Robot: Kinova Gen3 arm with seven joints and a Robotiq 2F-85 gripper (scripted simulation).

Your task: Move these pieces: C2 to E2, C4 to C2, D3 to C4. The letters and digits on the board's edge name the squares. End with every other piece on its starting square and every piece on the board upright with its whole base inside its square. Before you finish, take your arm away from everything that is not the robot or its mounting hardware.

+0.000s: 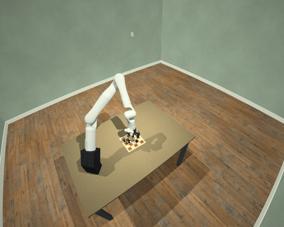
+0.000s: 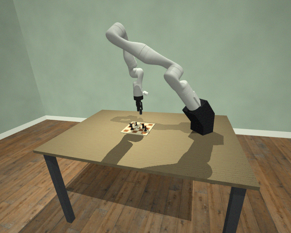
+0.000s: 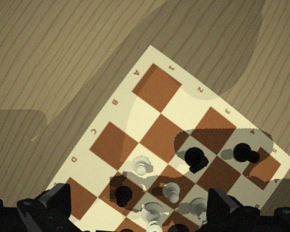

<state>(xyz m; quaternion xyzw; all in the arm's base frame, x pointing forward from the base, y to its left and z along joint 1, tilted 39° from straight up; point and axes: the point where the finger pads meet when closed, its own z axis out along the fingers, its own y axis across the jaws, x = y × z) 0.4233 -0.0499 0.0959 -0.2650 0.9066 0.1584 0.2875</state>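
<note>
Right now my hand is 12 cm above the chessboard and 4 cm to the right of it. Round my hand: black knight (10 cm below, 4 cm to the left, 4 cm behind).
</note>
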